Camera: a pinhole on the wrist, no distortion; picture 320 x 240 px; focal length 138.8 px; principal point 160.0 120.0 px. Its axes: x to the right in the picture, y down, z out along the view. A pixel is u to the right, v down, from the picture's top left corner.
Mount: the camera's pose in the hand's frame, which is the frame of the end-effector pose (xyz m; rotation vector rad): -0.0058 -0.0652 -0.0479 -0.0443 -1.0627 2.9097
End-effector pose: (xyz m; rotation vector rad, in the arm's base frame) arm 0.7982 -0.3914 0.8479 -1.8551 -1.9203 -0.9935
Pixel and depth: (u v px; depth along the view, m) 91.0 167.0 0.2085
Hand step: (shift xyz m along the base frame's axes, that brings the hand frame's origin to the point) -0.2424 0.1270 -0.0633
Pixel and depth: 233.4 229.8 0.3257
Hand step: -0.4106 -0.0984 -0.2771
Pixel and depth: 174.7 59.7 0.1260
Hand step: -0.0758 0.0440 -0.1029
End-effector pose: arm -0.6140 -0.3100 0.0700 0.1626 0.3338 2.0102
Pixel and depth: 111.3 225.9 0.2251
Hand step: 0.2733 0.1985 -0.0933
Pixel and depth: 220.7 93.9 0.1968
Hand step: 0.2130 -0.0015 0.0740
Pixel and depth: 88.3 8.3 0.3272
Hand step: 0.0978 0.2365 0.3257
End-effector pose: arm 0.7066 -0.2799 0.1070 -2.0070 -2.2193 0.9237
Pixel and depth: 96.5 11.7 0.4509
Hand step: -0.3248 -0.0417 -0.4646
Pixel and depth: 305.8 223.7 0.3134
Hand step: -0.3392 -0.3406 0.2834
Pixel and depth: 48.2 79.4 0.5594
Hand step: -0.5574 0.1847 -0.4260
